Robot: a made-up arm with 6 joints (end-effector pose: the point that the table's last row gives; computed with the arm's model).
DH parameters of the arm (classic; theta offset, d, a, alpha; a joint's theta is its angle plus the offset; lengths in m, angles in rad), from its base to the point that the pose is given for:
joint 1: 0 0.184 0 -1.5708
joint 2: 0.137 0 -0.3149 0
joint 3: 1.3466 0 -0.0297 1.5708
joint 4: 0 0.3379 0 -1.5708
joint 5: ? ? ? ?
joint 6: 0 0.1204 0 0
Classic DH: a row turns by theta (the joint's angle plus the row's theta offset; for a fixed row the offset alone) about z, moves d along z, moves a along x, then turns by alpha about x.
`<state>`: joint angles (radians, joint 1 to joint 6).
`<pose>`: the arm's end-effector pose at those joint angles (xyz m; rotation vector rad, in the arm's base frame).
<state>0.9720 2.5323 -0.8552 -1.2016 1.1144 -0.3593</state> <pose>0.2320 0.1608 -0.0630 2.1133 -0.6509 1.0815</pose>
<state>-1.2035 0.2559 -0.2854 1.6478 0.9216 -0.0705</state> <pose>0.1298 -0.0703 0.3892 1.1498 0.9823 0.9594</pose>
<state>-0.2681 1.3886 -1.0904 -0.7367 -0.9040 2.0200</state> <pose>0.4124 -0.0476 0.5095 0.4994 1.1192 1.3813</pose>
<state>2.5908 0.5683 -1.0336 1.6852 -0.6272 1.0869</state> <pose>-0.0655 0.1221 0.6352 -0.7036 -1.0583 -1.1191</pose>
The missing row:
joint 5: 0 0 0.0005 1.5708
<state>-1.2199 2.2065 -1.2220 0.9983 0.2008 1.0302</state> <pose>0.1970 -0.4784 0.0635 2.6418 -0.0643 0.5031</pose>
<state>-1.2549 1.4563 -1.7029 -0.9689 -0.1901 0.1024</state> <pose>0.1492 -0.3976 0.6883 0.0999 1.3240 -1.7620</pose>
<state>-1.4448 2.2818 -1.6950 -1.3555 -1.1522 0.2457</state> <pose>0.1820 -0.5833 0.2534 -0.3664 1.6237 -0.8682</pose>
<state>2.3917 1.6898 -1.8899 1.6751 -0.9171 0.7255</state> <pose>-0.2785 0.3888 0.6242 -0.9296 -1.4972 -1.7329</pose>
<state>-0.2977 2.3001 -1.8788 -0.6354 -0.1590 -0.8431</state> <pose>0.6592 -0.1907 0.2803 -1.1348 1.5708 -1.1605</pose>
